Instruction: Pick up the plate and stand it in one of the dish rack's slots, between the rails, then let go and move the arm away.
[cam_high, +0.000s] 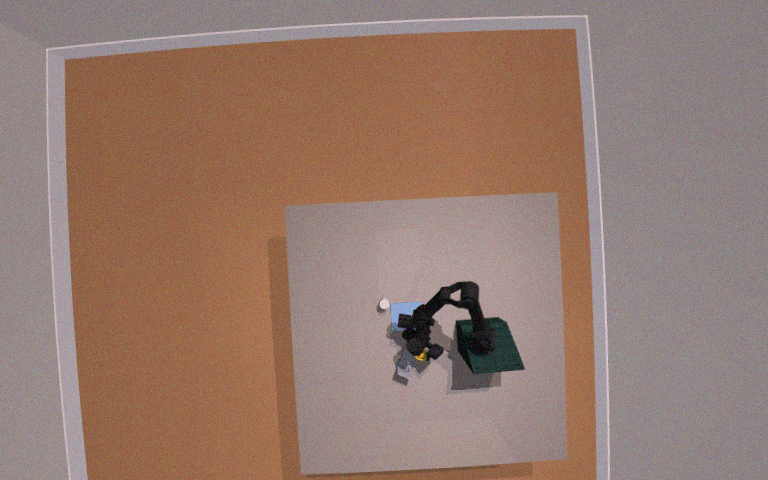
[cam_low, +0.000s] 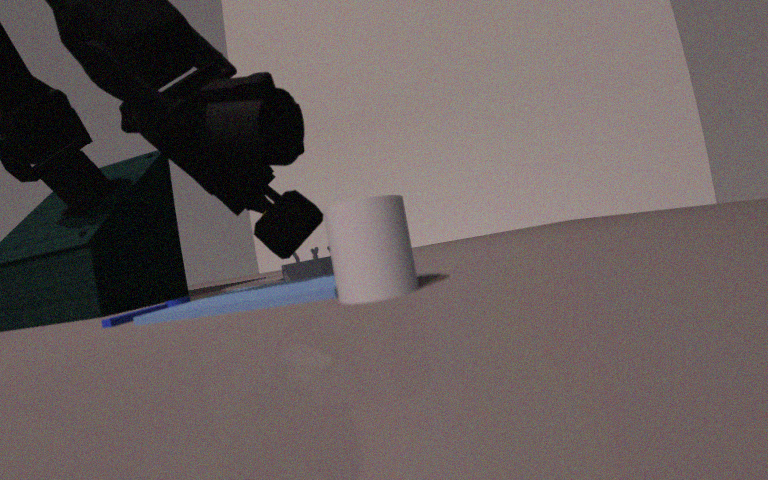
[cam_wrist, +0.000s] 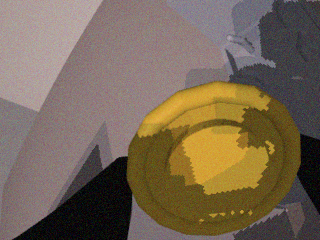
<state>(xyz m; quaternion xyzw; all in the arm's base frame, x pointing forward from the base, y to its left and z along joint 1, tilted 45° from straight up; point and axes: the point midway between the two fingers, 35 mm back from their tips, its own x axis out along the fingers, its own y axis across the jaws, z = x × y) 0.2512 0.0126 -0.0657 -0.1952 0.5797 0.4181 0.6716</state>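
Right now my gripper tip is 5 cm short of the grey dish rack, 3 cm to the right of it and 5 cm above it. Round my gripper tip: yellow plate 1 cm to the right; white cylinder 18 cm ahead, 22 cm to the right, 5 cm below; light blue mat 7 cm ahead, 16 cm to the right, 7 cm below.
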